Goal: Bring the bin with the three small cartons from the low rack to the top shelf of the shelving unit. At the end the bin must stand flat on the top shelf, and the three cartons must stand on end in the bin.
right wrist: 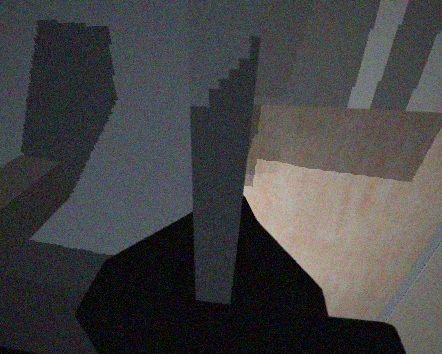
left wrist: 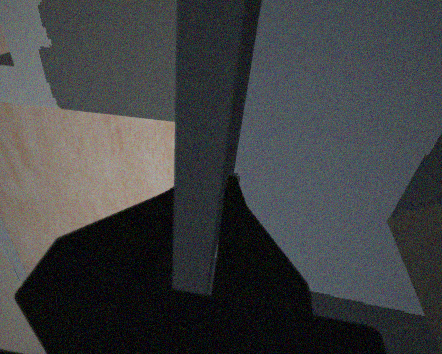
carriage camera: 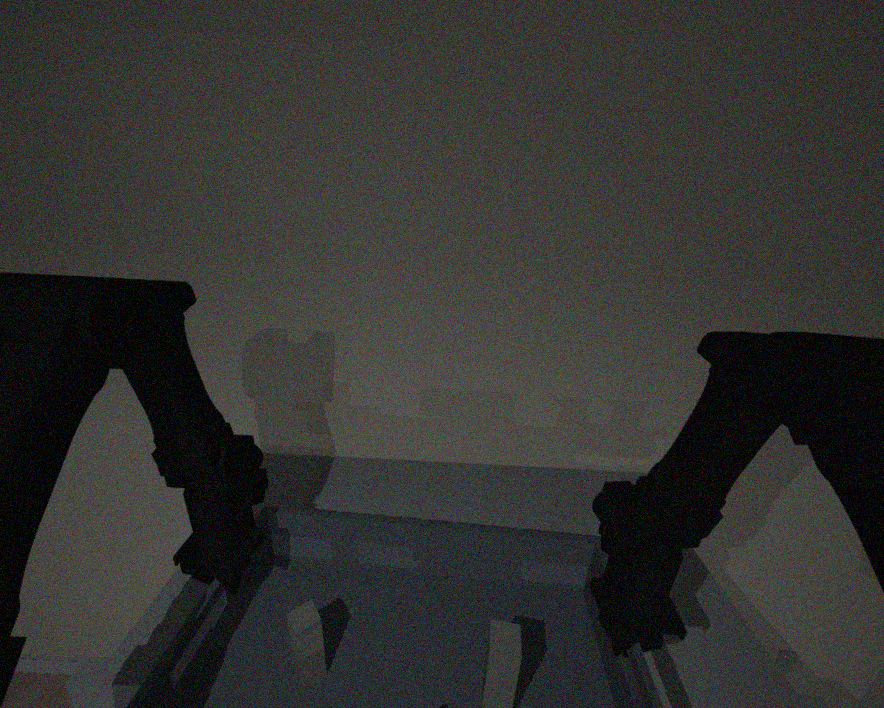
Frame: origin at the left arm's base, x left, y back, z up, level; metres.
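Where they show: left gripper, fingertip midpoint: [carriage camera: 231, 589]; right gripper, fingertip midpoint: [carriage camera: 619, 651].
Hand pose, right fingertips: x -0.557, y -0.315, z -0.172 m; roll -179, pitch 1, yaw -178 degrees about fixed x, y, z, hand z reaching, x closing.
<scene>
After its pixels a point has its place.
The scene is very dark. In the carriage view the grey-blue bin [carriage camera: 439, 604] @[x -0.293, y -0.392, z -0.231 m] fills the lower middle. Two small cartons stand on end in it, one at the left [carriage camera: 313, 632] @[x -0.133, y -0.255, z -0.130 m] and one at the right [carriage camera: 510, 656] @[x -0.392, y -0.241, z -0.101 m]; a third is not visible. My left gripper [carriage camera: 222, 562] is shut on the bin's left wall [left wrist: 202, 147] @[x 0.030, y -0.369, z -0.114 m]. My right gripper [carriage camera: 643, 625] is shut on the bin's right wall [right wrist: 219, 197] @[x -0.558, y -0.362, z -0.114 m]. The bin hangs level between them. Each wrist view shows black fingers on both sides of a wall.
A plain grey wall [carriage camera: 475, 211] @[x -0.292, y -0.964, z 0.406 m] fills the carriage view behind the bin, with faint arm shadows on it. A light wooden floor shows below in the left wrist view [left wrist: 104, 158] and in the right wrist view [right wrist: 332, 228].
</scene>
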